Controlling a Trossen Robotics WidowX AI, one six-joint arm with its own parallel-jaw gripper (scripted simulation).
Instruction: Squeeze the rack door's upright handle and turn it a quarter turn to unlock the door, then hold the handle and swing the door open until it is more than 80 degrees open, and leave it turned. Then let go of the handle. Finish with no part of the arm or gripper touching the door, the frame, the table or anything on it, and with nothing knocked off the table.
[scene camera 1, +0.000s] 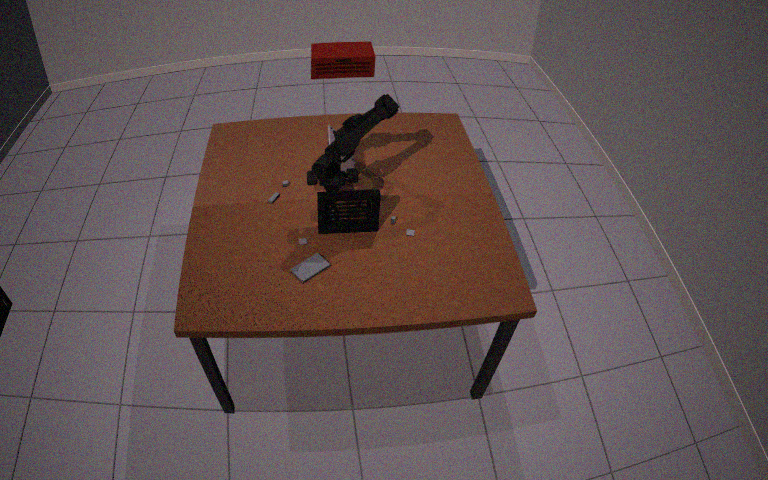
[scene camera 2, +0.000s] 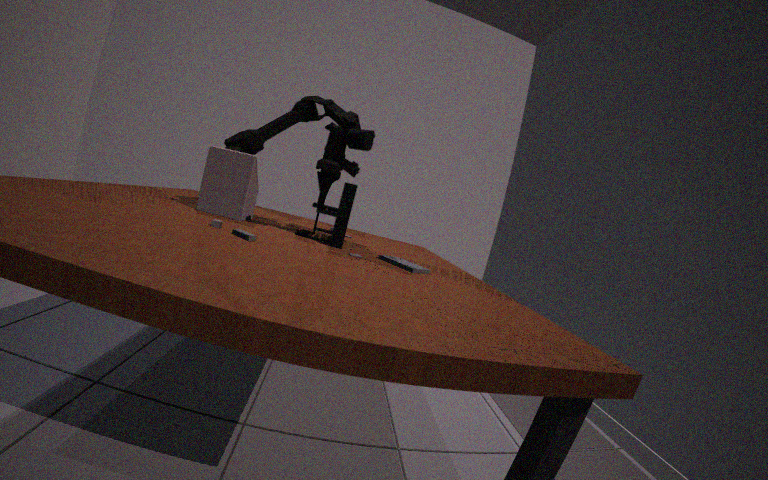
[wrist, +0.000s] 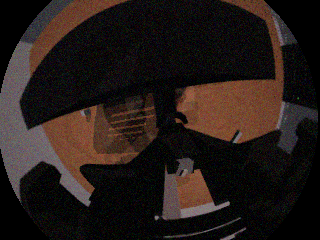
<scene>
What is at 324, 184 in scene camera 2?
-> The gripper.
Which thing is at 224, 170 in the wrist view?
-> The gripper.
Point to the gripper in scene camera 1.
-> At 332, 193
</scene>
